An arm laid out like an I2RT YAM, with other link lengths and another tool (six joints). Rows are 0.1 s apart.
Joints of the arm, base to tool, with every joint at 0 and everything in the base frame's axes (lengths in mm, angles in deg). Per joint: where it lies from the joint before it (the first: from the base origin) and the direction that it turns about. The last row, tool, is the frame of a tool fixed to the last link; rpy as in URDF.
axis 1: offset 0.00 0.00 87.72 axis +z
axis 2: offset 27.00 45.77 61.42 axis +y
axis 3: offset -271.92 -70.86 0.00 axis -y
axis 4: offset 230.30 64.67 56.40 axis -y
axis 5: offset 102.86 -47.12 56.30 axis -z
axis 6: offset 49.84 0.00 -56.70 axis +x
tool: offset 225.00 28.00 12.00 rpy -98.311 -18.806 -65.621
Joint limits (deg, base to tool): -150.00..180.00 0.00..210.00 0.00..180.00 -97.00..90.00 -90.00..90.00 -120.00..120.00
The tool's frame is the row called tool.
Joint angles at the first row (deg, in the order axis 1, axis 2, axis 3, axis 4, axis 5, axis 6):
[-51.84 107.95 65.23 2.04 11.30 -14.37]
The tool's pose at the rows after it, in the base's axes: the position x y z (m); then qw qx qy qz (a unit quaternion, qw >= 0):
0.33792 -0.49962 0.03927 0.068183 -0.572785 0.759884 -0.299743
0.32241 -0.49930 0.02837 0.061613 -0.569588 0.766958 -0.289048
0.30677 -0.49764 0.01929 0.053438 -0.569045 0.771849 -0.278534
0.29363 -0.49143 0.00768 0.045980 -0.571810 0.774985 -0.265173
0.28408 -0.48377 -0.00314 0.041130 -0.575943 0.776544 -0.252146
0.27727 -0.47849 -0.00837 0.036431 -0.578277 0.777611 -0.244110
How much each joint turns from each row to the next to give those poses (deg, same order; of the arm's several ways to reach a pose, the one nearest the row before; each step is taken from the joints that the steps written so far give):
[-0.87 0.39 -0.80 0.05 0.40 -0.06]
[-1.09 -0.08 -1.42 0.11 0.20 -0.52]
[-1.04 -0.42 -1.62 0.11 0.23 -0.96]
[-0.58 -0.41 -2.00 0.22 0.31 -0.98]
[-0.28 -0.32 -1.75 0.11 0.16 -0.83]
[-0.11 -0.50 -1.17 -0.15 0.35 -0.53]

